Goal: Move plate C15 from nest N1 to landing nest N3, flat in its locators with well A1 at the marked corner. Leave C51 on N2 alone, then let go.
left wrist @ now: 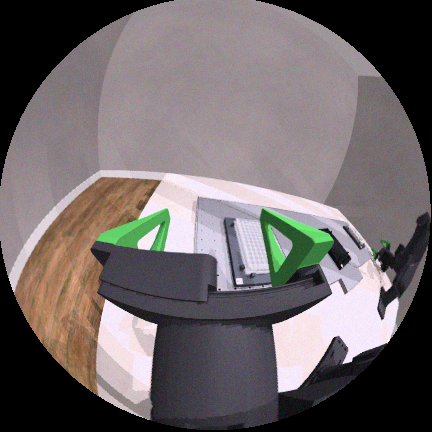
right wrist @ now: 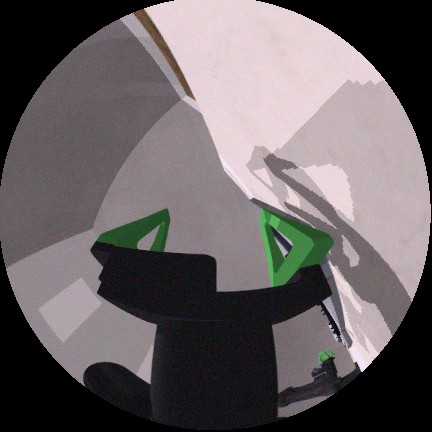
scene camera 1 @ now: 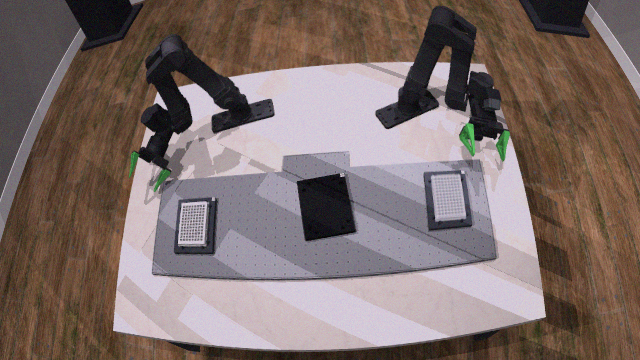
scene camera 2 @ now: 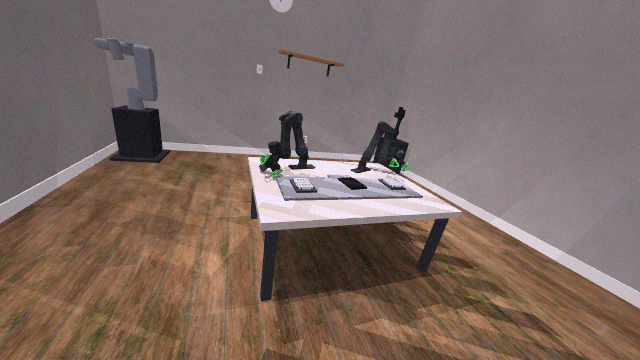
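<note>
A pale well plate (scene camera 1: 448,197) (scene camera 2: 392,183) (left wrist: 252,245) sits in a dark nest (scene camera 1: 429,210) at the right of scene camera 1. A white well plate (scene camera 1: 193,223) (scene camera 2: 302,184) sits in a dark nest (scene camera 1: 212,225) at the left. Labels are not legible, so I cannot tell which is C15. A black nest (scene camera 1: 326,207) (scene camera 2: 353,183) between them holds no plate; one corner has a white mark. My left gripper (scene camera 1: 488,157) (left wrist: 214,213) is open and empty, behind and right of the right-hand plate. My right gripper (scene camera 1: 143,183) (right wrist: 214,213) is open and empty, behind and left of the left-hand plate.
The nests stand on a grey perforated board (scene camera 1: 250,225) with a raised-out tab at its back edge, on a white table (scene camera 1: 300,310) (scene camera 2: 350,218). Both arm bases (scene camera 1: 243,115) (scene camera 1: 407,108) stand behind the board. A grey arm on a black pedestal (scene camera 2: 137,134) stands away from the table.
</note>
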